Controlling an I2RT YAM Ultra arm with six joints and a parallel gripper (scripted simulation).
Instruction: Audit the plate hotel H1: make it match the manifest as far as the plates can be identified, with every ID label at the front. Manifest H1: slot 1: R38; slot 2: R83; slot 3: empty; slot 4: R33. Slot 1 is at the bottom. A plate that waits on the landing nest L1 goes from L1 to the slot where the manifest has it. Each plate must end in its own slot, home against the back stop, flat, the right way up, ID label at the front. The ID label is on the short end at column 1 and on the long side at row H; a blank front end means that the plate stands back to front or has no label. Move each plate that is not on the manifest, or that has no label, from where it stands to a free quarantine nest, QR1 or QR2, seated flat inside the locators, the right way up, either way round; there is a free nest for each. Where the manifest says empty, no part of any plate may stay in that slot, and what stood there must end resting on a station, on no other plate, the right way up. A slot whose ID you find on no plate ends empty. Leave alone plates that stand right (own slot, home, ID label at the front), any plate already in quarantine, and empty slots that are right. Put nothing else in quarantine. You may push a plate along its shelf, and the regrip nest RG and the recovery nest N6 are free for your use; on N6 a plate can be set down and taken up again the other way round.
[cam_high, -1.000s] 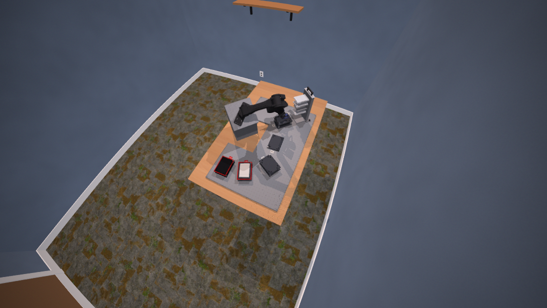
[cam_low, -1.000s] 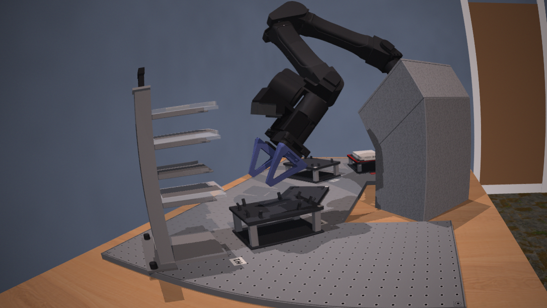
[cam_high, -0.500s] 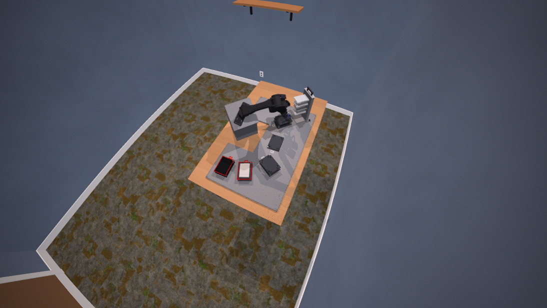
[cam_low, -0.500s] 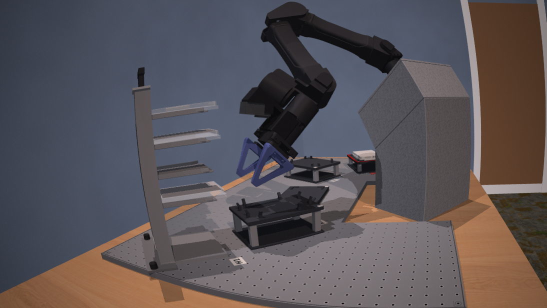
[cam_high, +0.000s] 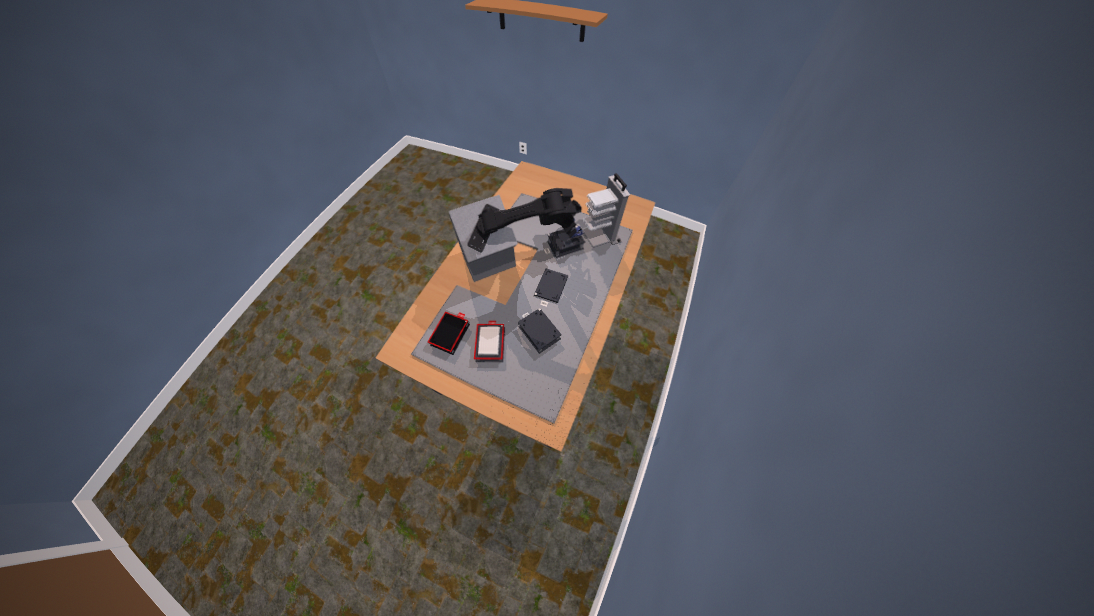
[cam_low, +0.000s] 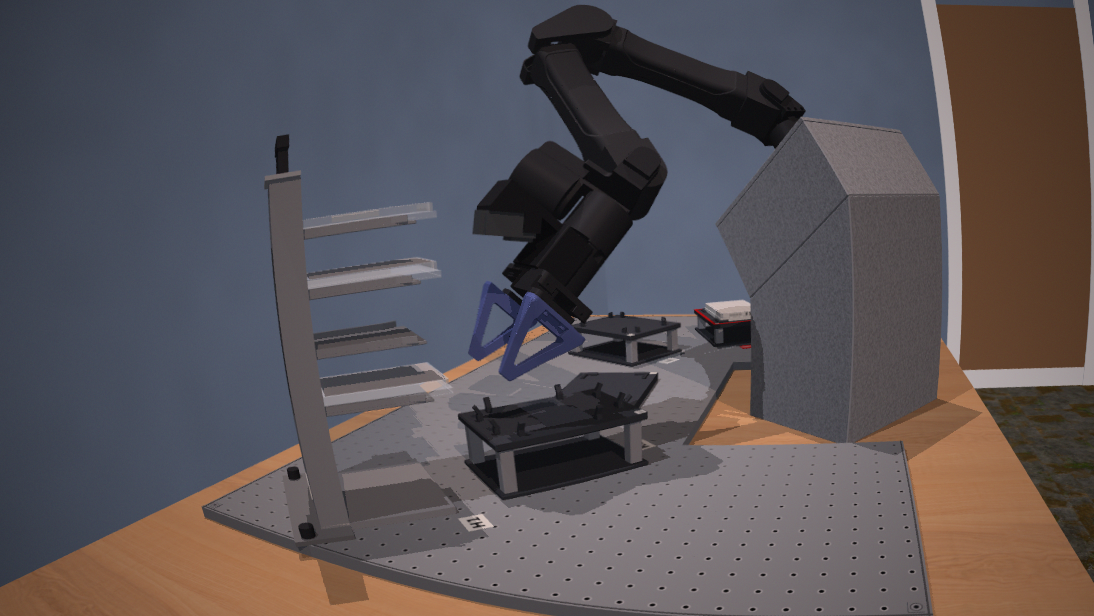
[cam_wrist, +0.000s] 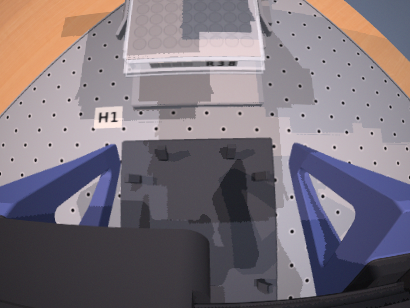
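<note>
My gripper is now 5 cm past the regrip nest RG, 3 cm to the left of it and 7 cm above it. Also, from my hand: plate hotel H1: 16 cm ahead, 12 cm to the left, 4 cm above; then flat nest N6: 6 cm behind, 29 cm to the right, 12 cm below; then H1 tag: 1 cm behind, 12 cm to the left, 12 cm below.
</note>
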